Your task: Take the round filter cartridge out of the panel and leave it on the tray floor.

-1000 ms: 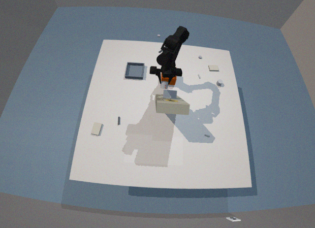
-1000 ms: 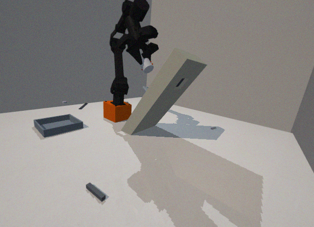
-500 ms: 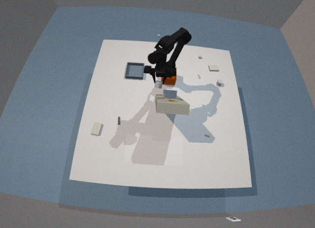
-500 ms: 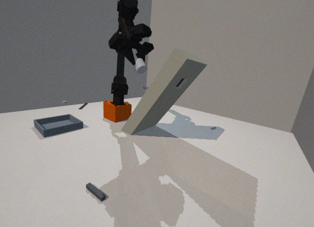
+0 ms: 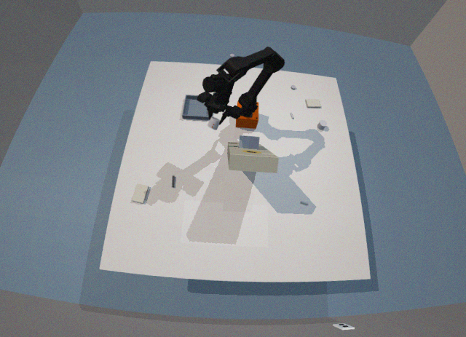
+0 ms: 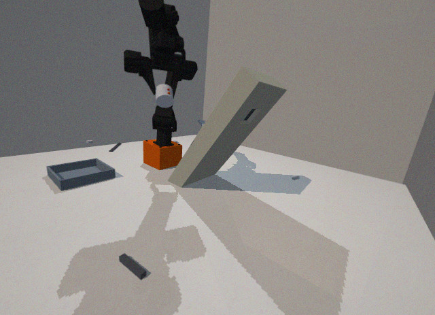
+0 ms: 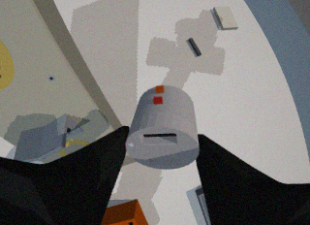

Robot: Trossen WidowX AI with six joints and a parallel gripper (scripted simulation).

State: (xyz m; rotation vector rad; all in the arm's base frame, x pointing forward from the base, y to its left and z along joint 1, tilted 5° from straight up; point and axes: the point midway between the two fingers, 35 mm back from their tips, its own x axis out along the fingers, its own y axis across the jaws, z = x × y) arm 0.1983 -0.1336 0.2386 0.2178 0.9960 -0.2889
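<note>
Right now the tray is 26 cm behind my gripper tip, 15 cm to the right of it and 28 cm below it. Also, from my gripper tip: round filter cartridge: right at my gripper tip.
</note>
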